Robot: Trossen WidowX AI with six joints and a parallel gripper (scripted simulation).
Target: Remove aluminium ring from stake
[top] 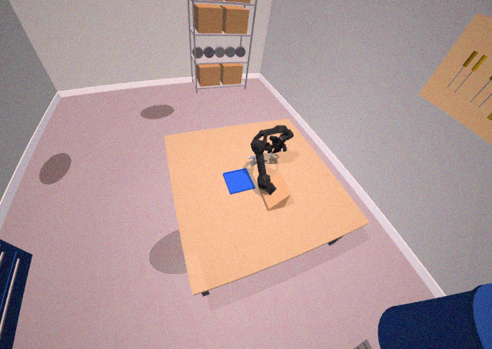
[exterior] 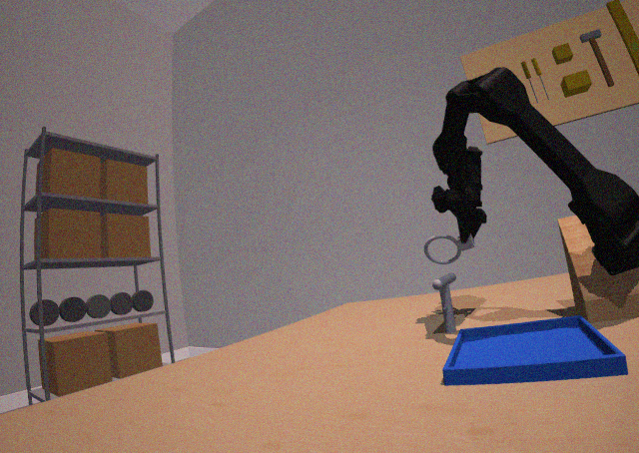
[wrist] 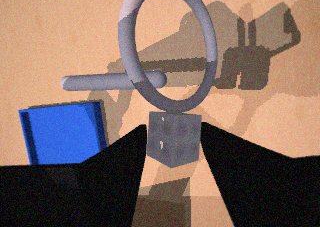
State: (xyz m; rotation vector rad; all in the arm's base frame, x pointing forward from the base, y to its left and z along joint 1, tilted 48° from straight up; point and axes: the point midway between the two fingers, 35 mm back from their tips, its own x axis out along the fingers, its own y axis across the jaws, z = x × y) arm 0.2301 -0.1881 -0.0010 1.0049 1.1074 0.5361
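Right now my gripper tip is 270 mm to the right of the blue tray, 150 mm above it and 60 mm past it. Also, from my gripper tip: aluminium ring: 40 mm ahead, 10 mm to the right.
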